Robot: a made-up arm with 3 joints. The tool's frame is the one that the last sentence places.
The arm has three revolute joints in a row. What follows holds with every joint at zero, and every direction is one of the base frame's. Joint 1 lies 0.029 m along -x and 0.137 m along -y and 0.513 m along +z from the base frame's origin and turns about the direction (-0.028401, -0.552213, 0.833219). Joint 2 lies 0.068 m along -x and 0.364 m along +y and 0.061 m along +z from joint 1 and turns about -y. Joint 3 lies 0.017 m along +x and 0.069 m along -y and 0.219 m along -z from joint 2 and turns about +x. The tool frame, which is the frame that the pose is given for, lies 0.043 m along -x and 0.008 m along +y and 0.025 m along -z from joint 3; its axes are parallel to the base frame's.
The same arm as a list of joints. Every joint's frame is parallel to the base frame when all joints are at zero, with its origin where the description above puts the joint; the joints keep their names.
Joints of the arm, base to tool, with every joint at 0 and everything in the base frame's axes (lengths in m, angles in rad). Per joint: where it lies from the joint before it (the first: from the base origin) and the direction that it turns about. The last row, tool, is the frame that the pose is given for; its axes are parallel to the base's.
joint 1: axis -0.028401 -0.552213 0.833219 offset -0.0290 -0.1370 0.5130
joint 2: axis -y offset -0.0680 0.3640 0.0610
joint 3: axis +x offset 0.0170 -0.0690 -0.2190
tool: offset -0.0430 0.0080 -0.0250

